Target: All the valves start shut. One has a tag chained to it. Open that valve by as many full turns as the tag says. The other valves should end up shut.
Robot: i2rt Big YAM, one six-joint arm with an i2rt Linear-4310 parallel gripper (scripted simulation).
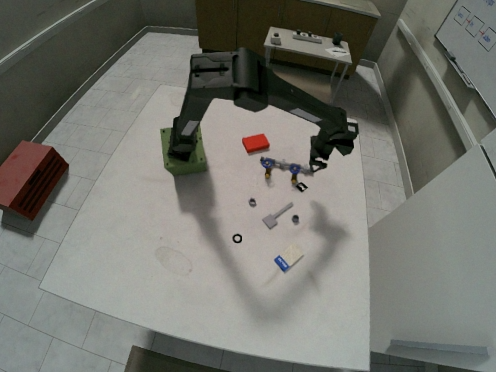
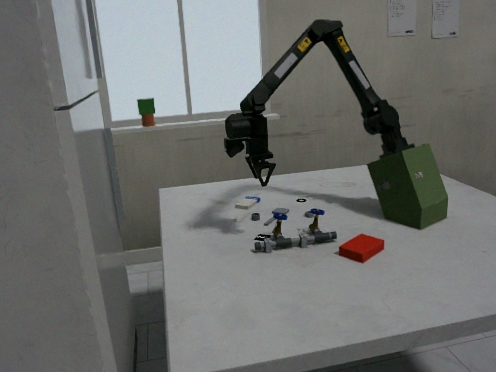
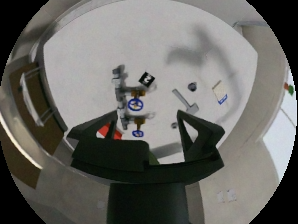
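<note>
Gripper [image 2: 260, 182], visible also at [image 3: 147, 113]. Red block [image 2: 361, 248] present.
</note>
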